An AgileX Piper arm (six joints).
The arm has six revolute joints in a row. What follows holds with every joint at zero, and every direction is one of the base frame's. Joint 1 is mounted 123.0 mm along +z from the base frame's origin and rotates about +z. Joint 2 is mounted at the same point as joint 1 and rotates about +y. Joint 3 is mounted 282.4 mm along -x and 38.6 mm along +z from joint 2 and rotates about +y. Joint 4 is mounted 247.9 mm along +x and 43.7 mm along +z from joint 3 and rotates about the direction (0.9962, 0, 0.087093). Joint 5 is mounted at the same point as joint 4 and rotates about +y. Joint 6 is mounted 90.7 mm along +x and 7.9 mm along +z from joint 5 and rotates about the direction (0.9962, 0, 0.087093). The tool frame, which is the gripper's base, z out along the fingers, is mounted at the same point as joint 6; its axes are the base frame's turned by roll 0.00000, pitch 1.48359 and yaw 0.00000 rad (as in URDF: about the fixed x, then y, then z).
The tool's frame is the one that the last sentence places.
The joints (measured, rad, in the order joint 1, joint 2, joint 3, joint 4, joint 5, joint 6), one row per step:
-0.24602, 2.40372, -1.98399, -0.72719, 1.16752, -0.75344
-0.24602, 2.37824, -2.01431, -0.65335, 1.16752, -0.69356
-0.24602, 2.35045, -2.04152, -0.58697, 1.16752, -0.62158
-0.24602, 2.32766, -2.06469, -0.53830, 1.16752, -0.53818
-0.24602, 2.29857, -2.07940, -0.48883, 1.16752, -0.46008
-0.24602, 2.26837, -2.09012, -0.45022, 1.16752, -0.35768
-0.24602, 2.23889, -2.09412, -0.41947, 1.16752, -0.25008
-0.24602, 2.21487, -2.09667, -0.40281, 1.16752, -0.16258
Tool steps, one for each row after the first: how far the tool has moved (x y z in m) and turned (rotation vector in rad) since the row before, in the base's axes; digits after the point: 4 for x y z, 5 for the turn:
0.0028, 0.0042, 0.0167, 0.05559, -0.10761, -0.06974
0.0019, 0.0042, 0.0179, 0.05329, -0.10972, -0.07559
0.0012, 0.0033, 0.0154, 0.04381, -0.10054, -0.07971
-0.0006, 0.0039, 0.0164, 0.04822, -0.09363, -0.07413
-0.0016, 0.0034, 0.0164, 0.04653, -0.09778, -0.09227
-0.0026, 0.0031, 0.0145, 0.04581, -0.08898, -0.09495
-0.0026, 0.0020, 0.0119, 0.03194, -0.06856, -0.07597

